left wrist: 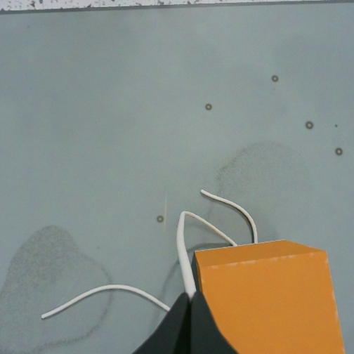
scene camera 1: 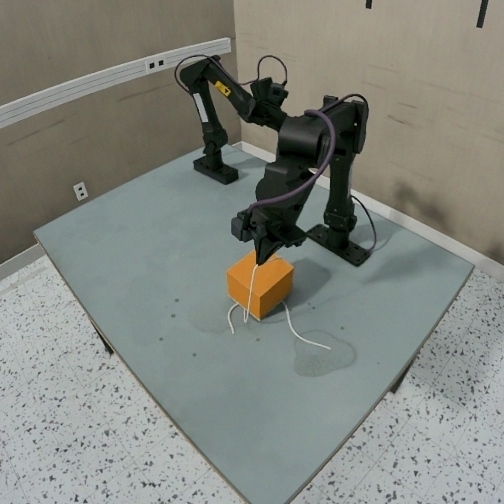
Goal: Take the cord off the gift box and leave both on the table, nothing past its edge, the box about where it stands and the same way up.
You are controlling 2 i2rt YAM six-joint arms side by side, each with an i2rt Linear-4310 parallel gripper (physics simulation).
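The orange gift box (scene camera 1: pixel 257 287) (left wrist: pixel 270 295) stands on the table. The white cord (scene camera 1: pixel 251 287) (left wrist: pixel 181 245) runs from my left fingertips down past the box's front side to a sharp bend near the table, then back toward the box's foot. Two loose ends come out by the box and lie on the table, a short one and a longer one. What lies under or behind the box is hidden. My left gripper (scene camera 1: pixel 259 263) (left wrist: pixel 193 305) is shut on the cord, above the box beside its edge in the left wrist view. My right gripper is open, far back from the box; its fingers are hidden behind the left arm.
The blue-grey table (scene camera 1: pixel 150 250) (left wrist: pixel 125 125) has its edge along the top of the left wrist view. The right arm (scene camera 1: pixel 210 117) stands at the back left. The left arm (scene camera 1: pixel 340 190) stands at the back right and reaches over the box. Walls run behind both arms.
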